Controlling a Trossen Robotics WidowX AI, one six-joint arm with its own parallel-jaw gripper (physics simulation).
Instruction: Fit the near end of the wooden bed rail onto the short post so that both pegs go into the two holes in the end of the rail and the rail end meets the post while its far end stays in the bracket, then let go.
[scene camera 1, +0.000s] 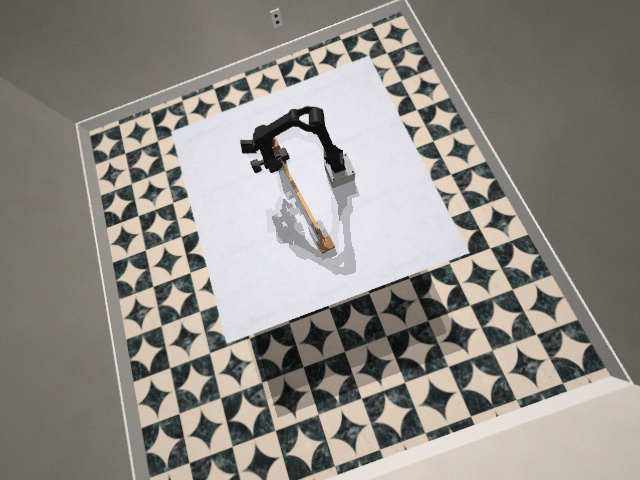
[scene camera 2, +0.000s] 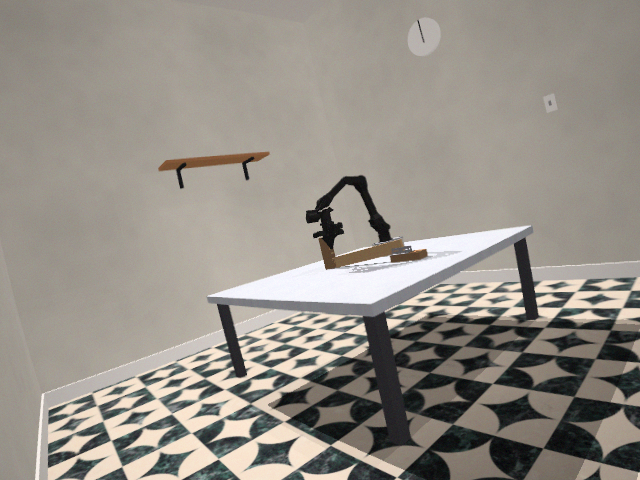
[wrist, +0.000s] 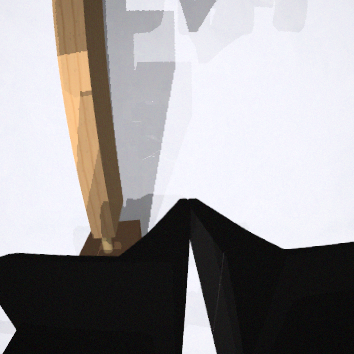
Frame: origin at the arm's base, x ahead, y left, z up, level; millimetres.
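Seen in the pictures: gripper, fingertip midpoint: (scene camera 2: 331, 249) (wrist: 187, 206); arm's base at its link origin: (scene camera 1: 338, 166) (scene camera 2: 385, 240).
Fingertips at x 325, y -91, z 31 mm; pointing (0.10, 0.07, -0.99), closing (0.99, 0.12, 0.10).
Offsets run from my fingertips to a thing's top centre. "spot": to the spot under its first point. Level surfaces: height alone.
The wooden bed rail (scene camera 1: 305, 204) (scene camera 2: 361, 254) (wrist: 82, 115) runs from the short post (scene camera 1: 276, 145) (scene camera 2: 324, 254) (wrist: 134, 231) to the grey bracket (scene camera 2: 400, 250) on a wooden block @[403 mm left, 117 mm back, 75 mm down] (scene camera 1: 325, 244) (scene camera 2: 409, 256). Its far end is at the bracket. The post stands upright. In the wrist view a pale peg @[spot: 64 mm right, 50 mm back, 55 mm down] (wrist: 107, 244) shows between the near rail end and the post, with a small gap; the other peg cannot be made out. My gripper (scene camera 1: 275, 166) (scene camera 2: 331, 246) (wrist: 187, 206) is shut and empty, pointing down near the post, beside the rail's near end. It hides part of the post.
The pieces and the arm's base (scene camera 1: 341, 173) are on the white table @[111 mm down] (scene camera 1: 403, 186) (scene camera 2: 310, 284). The arm arches over from its base to the post end. A wooden wall shelf (scene camera 2: 214, 160) and a clock (scene camera 2: 423, 36) are on the walls.
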